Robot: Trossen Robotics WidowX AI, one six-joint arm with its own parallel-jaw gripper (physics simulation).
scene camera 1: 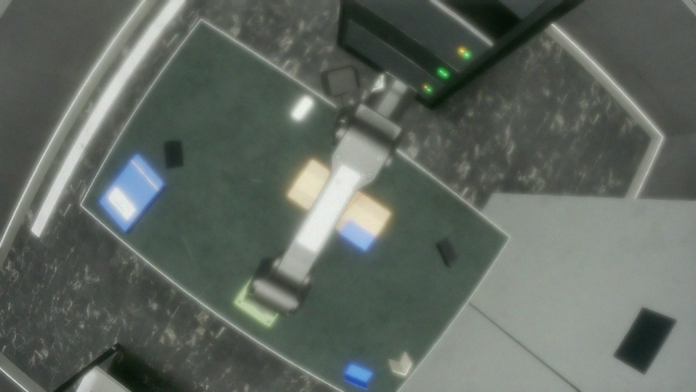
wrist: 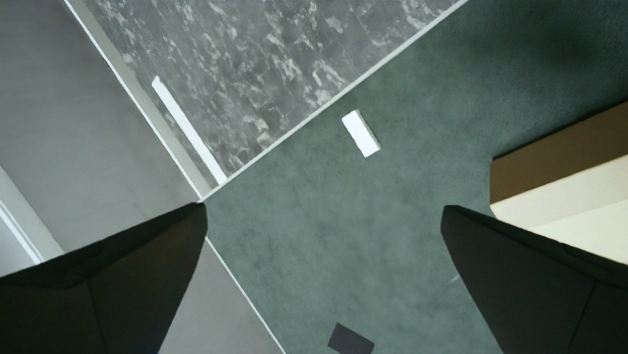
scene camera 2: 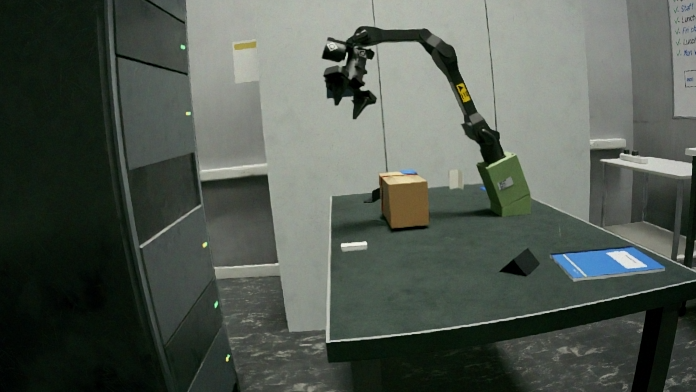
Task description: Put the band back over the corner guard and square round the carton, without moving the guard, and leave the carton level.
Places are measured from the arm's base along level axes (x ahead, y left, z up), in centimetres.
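Where they show: gripper, fingertip midpoint: [scene camera 1: 338, 108] [wrist: 326, 216] [scene camera 2: 345, 112]; arm's base at its link origin: [scene camera 2: 495, 159].
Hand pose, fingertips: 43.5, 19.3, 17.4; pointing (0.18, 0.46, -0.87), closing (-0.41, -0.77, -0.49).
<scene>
Each offset is from my fingertips to the top centre of the thing, as dx, dy, dz. "spot": to the spot under its first point. Level surfaces: height alone.
The brown carton @[-12.9, -15.3, -21.0] [scene camera 1: 307, 186] [scene camera 2: 407, 205] [wrist: 560, 172] stands upright on the dark green table @[dz -35.0] [scene camera 1: 230, 100] [scene camera 2: 425, 290] [wrist: 310, 200] and looks level. A blue piece @[-14.8, -24.1, -20.7] [scene camera 1: 356, 235] [scene camera 2: 408, 172], perhaps the corner guard, is at its top edge. A thin reddish line @[spot: -11.0, -17.5, -20.8] [scene camera 2: 395, 175] runs over the carton's top in scene camera 2; I cannot tell how the band lies. The arm hides the carton's middle in scene camera 1. My gripper [scene camera 2: 346, 111] [wrist: 326, 216] is open with nothing between its fingers, high above the table and to the carton's left in scene camera 2.
A white block @[-1.6, +12.4, -33.7] [scene camera 1: 302, 108] [scene camera 2: 354, 246] [wrist: 361, 133], a black wedge @[-40.7, +30.9, -31.6] [scene camera 1: 173, 154] [scene camera 2: 521, 263] [wrist: 351, 340], a blue book @[-60.3, +32.1, -34.2] [scene camera 1: 132, 192] [scene camera 2: 600, 264], another black piece @[+1.6, -50.1, -30.5] [scene camera 1: 446, 251] [scene camera 2: 372, 196] and a cream piece @[-33.4, -65.8, -27.0] [scene camera 1: 401, 365] [scene camera 2: 455, 179] are on the table. An equipment rack [scene camera 2: 112, 150] stands beside it.
</scene>
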